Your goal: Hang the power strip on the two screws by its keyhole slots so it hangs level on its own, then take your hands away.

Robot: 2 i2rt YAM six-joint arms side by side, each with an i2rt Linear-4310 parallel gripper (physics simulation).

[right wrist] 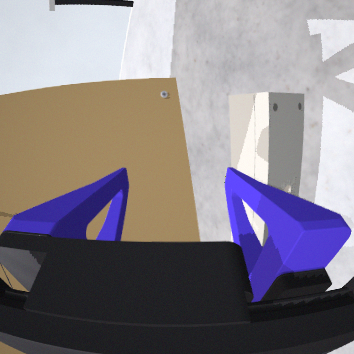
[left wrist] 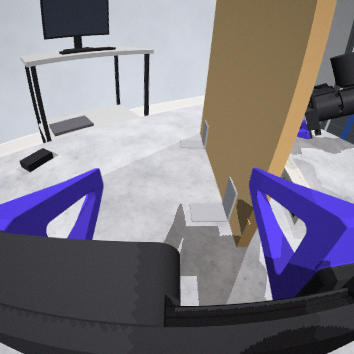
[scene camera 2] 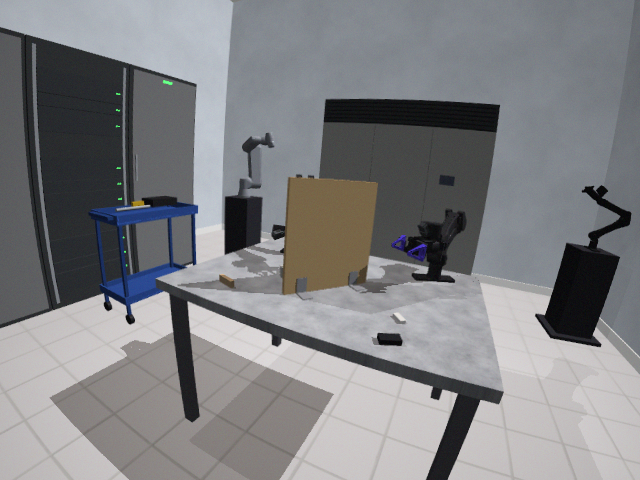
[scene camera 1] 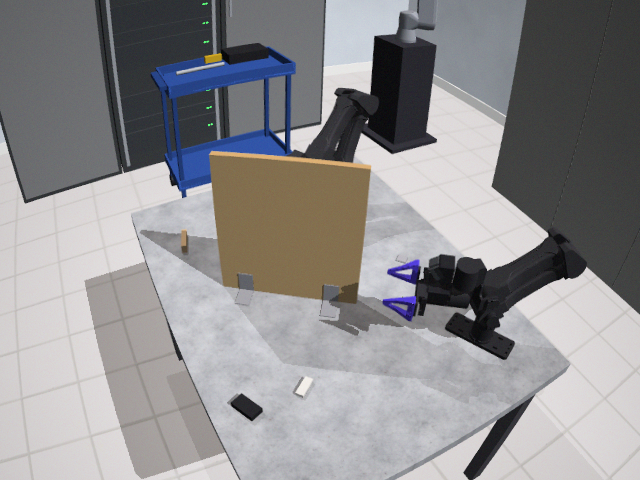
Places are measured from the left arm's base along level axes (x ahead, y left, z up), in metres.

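Pixels of known places: left gripper, between the fingertips: (left wrist: pixel 175 176) (scene camera 2: pixel 399 249) (scene camera 1: pixel 385 286); right gripper, between the fingertips: (right wrist: pixel 176 175); left arm's base, origin of its link: (scene camera 2: pixel 433 278) (scene camera 1: pixel 480 337).
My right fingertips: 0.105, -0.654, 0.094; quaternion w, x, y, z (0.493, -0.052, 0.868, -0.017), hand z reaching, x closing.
For each thing: its top centre in the pictures, then the offset to it from my right fingertips, as dx, dy, dz. "spot": a spot on its surface instead.
- upright brown board, centre of its top: (scene camera 1: pixel 287 158) (scene camera 2: pixel 336 179) +0.080, +0.145, +0.326
- screw, a spot on its surface: (right wrist: pixel 164 94) spot: +0.151, -0.002, -0.072
- grey power strip, centre of its top: (right wrist: pixel 242 271) (left wrist: pixel 285 158) -0.049, +0.084, -0.048
- black box, centre of its top: (scene camera 1: pixel 246 405) (left wrist: pixel 35 155) (scene camera 2: pixel 390 336) +0.439, +0.319, -0.078
- white block, centre of its top: (scene camera 1: pixel 304 385) (scene camera 2: pixel 399 316) +0.306, +0.380, -0.083
- wooden block, centre of its top: (scene camera 1: pixel 183 237) (scene camera 2: pixel 226 277) +0.132, -0.241, -0.066
The upright brown board (scene camera 1: pixel 289 222) (scene camera 2: pixel 330 232) (left wrist: pixel 260 65) (right wrist: pixel 90 150) shows one screw (right wrist: pixel 164 94) near a corner in the right wrist view; the second screw does not show. The cream and grey power strip (right wrist: pixel 286 135) (left wrist: pixel 297 178) is off the screws, apart from the board's edge in the right wrist view, with two dark holes on its grey face. My right gripper (right wrist: pixel 176 175) is partly open and empty, one finger over the board, the other overlapping the strip in view. My left gripper (scene camera 1: pixel 386 286) (scene camera 2: pixel 399 248) (left wrist: pixel 175 176) is wide open and empty, beside the board's other face.
Metal brackets (scene camera 1: pixel 245 281) (scene camera 1: pixel 330 292) stand at the board's foot. A black box (scene camera 1: pixel 246 406) (scene camera 2: pixel 389 338) (left wrist: pixel 36 159), a white block (scene camera 1: pixel 303 386) (scene camera 2: pixel 398 317) and a wooden block (scene camera 1: pixel 184 241) (scene camera 2: pixel 226 280) lie on the table. The board hides most of my right arm from the scene cameras.
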